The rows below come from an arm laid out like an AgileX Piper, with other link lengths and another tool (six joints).
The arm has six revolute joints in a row. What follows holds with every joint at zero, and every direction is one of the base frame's.
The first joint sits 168.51 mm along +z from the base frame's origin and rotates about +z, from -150 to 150 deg.
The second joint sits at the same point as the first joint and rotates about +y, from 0 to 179.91 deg.
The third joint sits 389.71 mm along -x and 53.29 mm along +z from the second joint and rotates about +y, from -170 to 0 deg.
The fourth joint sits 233.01 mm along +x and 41.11 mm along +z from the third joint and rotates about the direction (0.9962, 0, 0.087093), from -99.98 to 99.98 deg.
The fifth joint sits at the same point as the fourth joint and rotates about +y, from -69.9 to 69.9 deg.
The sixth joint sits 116.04 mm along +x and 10.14 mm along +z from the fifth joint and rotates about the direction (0.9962, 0, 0.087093), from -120 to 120 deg.
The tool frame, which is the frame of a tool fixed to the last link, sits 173.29 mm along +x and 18 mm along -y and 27.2 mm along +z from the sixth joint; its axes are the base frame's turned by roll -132.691, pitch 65.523 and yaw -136.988 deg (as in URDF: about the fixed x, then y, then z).
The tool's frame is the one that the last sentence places.
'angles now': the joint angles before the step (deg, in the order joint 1, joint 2, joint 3, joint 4, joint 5, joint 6). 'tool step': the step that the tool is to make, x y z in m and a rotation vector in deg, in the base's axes. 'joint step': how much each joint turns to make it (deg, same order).
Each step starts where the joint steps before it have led.
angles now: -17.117 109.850 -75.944 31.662 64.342 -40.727
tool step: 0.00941 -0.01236 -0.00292 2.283 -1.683 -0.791
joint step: -2.936 1.522 -0.294 3.130 -0.001 -4.241
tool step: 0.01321 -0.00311 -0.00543 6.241 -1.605 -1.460
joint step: -3.490 3.178 -0.092 6.888 1.374 -5.942
